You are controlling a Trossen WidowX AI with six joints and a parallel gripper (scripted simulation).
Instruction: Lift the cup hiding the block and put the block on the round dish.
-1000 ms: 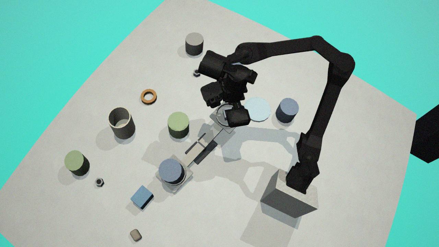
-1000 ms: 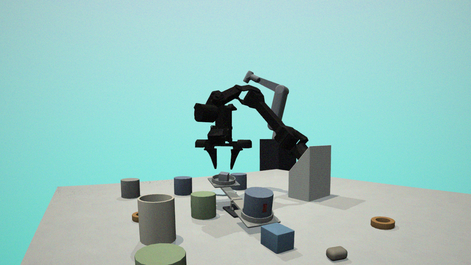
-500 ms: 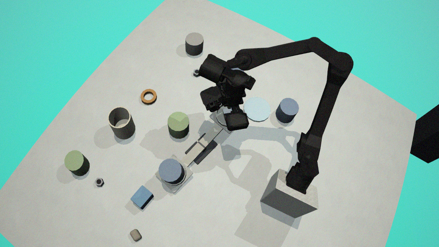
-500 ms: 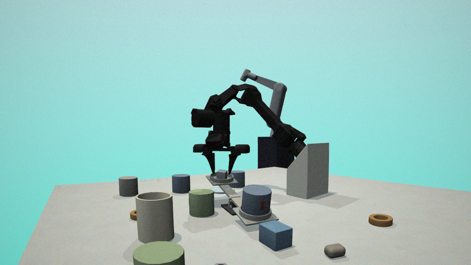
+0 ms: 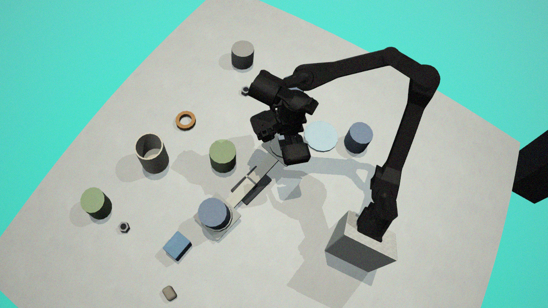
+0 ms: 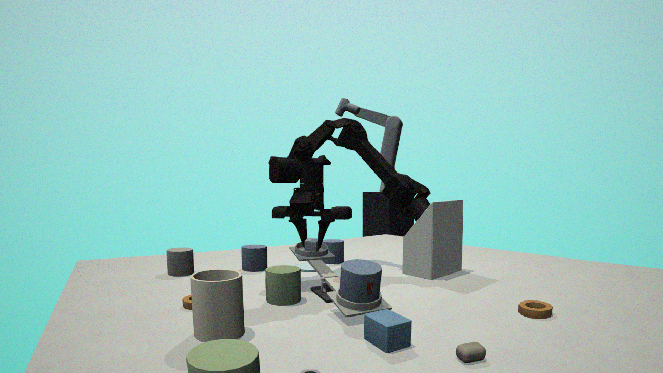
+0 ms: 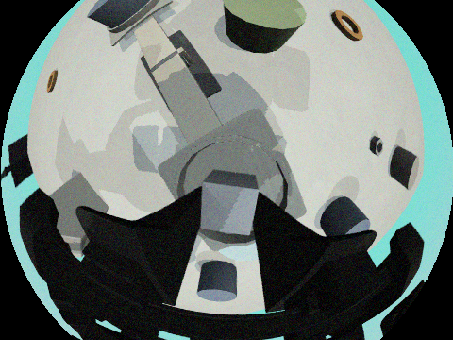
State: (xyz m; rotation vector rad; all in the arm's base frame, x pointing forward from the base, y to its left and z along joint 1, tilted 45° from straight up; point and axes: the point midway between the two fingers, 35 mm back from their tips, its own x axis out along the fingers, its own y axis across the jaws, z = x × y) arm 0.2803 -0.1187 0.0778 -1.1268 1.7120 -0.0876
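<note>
The pale blue round dish lies 110 mm to the right of my gripper tip, 80 mm below it and 80 mm behind it. The rest, counted from my gripper tip: grey block: 10 mm above; grey cylinder: 270 mm ahead, 240 mm to the right, 40 mm below; small balance: 120 mm to the left, 60 mm below, 40 mm ahead.
</note>
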